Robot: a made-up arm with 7 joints. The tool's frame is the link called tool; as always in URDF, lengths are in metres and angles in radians. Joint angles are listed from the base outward.
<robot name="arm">
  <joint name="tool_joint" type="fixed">
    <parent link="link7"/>
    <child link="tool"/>
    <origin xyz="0 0 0" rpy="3.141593 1.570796 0"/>
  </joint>
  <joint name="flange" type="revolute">
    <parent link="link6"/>
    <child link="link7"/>
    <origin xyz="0 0 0" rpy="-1.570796 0 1.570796"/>
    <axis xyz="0 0 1"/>
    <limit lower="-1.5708" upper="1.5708"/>
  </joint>
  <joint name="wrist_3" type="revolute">
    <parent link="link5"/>
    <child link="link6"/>
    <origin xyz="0 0 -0.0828" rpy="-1.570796 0 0"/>
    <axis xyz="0 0 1"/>
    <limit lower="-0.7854" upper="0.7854"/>
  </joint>
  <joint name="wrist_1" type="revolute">
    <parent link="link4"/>
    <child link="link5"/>
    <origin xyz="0 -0.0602 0" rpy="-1.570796 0 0"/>
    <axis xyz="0 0 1"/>
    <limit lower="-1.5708" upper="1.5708"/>
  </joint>
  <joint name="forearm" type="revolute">
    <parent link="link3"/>
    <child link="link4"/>
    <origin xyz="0 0 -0.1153" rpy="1.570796 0 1.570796"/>
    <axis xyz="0 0 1"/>
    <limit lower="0" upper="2.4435"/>
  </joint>
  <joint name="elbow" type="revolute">
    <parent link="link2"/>
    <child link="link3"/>
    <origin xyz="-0.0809 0 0" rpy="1.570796 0 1.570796"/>
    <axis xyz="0 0 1"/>
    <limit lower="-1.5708" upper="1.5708"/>
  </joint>
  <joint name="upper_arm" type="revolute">
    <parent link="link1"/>
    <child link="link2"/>
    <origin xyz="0 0 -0.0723" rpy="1.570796 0 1.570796"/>
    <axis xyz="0 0 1"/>
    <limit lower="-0.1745" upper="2"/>
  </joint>
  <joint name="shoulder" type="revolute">
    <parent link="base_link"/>
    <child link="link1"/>
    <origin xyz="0 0.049 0" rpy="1.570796 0 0"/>
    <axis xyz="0 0 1"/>
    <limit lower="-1.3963" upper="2"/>
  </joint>
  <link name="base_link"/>
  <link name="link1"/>
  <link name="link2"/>
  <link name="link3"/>
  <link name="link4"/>
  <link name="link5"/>
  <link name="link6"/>
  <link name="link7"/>
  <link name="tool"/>
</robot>
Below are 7 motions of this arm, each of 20 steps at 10 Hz.
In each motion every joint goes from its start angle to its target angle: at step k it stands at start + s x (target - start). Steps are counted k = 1, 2, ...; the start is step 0. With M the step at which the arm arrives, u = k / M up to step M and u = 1 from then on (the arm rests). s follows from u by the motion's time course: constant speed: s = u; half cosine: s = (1 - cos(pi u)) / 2; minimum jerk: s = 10 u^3 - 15 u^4 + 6 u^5.
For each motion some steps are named. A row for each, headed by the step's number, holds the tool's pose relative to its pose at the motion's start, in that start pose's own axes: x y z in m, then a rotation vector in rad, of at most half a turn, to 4 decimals.
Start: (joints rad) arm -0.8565 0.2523 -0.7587 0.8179 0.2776 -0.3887 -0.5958
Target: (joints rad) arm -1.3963 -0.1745 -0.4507 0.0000 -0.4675 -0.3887 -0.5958
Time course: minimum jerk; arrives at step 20
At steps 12, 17, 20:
12: -0.0766 -0.0433 0.1473 -0.3086 0.5605 -0.3621
17: -0.0736 -0.0588 0.2303 -0.5740 0.8040 -0.4338
20: -0.0719 -0.0600 0.2380 -0.6018 0.8255 -0.4364

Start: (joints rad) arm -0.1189 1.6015 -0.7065 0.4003 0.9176 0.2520 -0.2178
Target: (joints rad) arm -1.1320 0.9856 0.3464 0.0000 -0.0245 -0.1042 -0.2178
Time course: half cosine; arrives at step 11
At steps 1, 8, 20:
1: -0.0012 -0.0032 -0.0003 -0.0015 -0.0043 -0.0150
8: -0.1630 -0.0595 0.0243 -0.1621 0.1490 -0.6744
20: -0.2106 -0.0408 0.0445 -0.2174 0.2565 -0.8238

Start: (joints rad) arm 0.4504 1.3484 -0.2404 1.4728 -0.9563 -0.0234 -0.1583
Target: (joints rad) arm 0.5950 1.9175 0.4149 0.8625 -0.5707 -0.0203 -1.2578
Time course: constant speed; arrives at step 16
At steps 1, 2, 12, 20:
1: -0.0155 0.0036 0.0015 0.0643 0.0672 -0.0181
2: -0.0307 0.0081 0.0037 0.1317 0.1339 -0.0392
12: -0.1565 0.0870 0.0620 0.9495 0.7371 -0.4143
20: -0.1859 0.1280 0.0994 1.3258 0.9322 -0.6427

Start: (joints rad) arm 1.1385 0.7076 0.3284 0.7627 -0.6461 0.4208 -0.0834
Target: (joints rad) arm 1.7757 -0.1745 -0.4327 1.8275 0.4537 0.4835 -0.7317
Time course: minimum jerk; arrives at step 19
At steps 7, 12, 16, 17, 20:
7: 0.0899 -0.0199 0.0522 -0.0459 -0.3544 0.4341
12: 0.1935 0.0186 0.2067 -0.4352 -0.9319 1.2350
16: 0.1920 0.0567 0.2878 -0.8093 -1.2131 1.5211
17: 0.1900 0.0600 0.2944 -0.8483 -1.2387 1.5389
20: 0.1890 0.0616 0.2975 -0.8672 -1.2510 1.5469

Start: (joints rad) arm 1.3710 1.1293 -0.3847 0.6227 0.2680 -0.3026 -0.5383
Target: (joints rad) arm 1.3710 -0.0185 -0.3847 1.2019 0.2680 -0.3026 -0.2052
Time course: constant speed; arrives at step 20
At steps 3, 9, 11, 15, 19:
3: 0.0188 -0.0517 0.0213 -0.1742 -0.0283 0.1793
9: 0.0779 -0.1307 0.0766 -0.4850 -0.1032 0.5587
11: 0.1024 -0.1485 0.0972 -0.5757 -0.1333 0.6911
15: 0.1557 -0.1699 0.1385 -0.7343 -0.2005 0.9646
19: 0.2110 -0.1725 0.1772 -0.8579 -0.2759 1.2490

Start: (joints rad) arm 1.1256 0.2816 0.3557 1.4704 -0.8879 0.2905 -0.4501
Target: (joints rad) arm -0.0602 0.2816 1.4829 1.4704 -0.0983 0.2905 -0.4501
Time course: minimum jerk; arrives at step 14
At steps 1, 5, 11, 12, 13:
1: -0.0010 0.0001 0.0004 -0.0014 0.0044 -0.0008
5: -0.0737 0.0251 0.0307 -0.0517 0.3185 -0.0787
11: -0.1820 0.2183 0.0879 0.2908 0.8350 -0.4066
12: -0.1816 0.2346 0.0880 0.3304 0.8396 -0.4281
13: -0.1810 0.2417 0.0879 0.3478 0.8402 -0.4372

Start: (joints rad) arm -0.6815 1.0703 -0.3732 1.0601 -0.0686 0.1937 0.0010
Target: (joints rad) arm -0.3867 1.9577 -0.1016 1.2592 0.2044 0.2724 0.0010
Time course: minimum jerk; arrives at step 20
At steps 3, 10, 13, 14, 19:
3: -0.0011 0.0079 0.0008 0.0245 0.0034 -0.0015
10: -0.0079 0.1398 0.0479 0.4584 0.0359 -0.0367
13: -0.0012 0.1984 0.0982 0.6949 0.0349 -0.0697
14: 0.0019 0.2117 0.1141 0.7578 0.0330 -0.0812
19: 0.0107 0.2366 0.1525 0.8961 0.0268 -0.1118

